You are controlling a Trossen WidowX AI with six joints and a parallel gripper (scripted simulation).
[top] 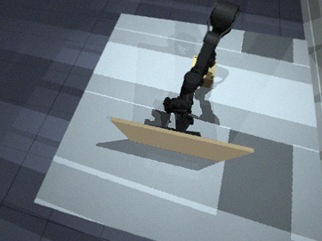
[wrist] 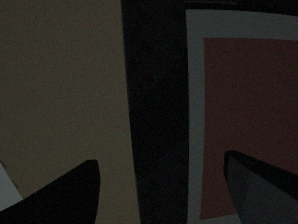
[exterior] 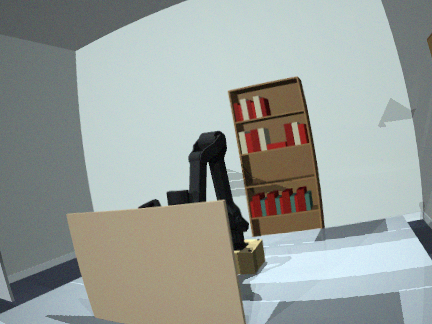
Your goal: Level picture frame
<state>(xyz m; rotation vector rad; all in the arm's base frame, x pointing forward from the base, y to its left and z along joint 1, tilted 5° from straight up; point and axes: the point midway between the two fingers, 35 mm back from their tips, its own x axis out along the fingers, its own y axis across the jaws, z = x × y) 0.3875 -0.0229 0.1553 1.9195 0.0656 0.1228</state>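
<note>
The picture frame lies 1 cm ahead of my gripper tip, 1 cm to the left of it and 5 cm below it. From my gripper tip the other things lie so: tan wall panel 2 cm ahead, 7 cm below.
</note>
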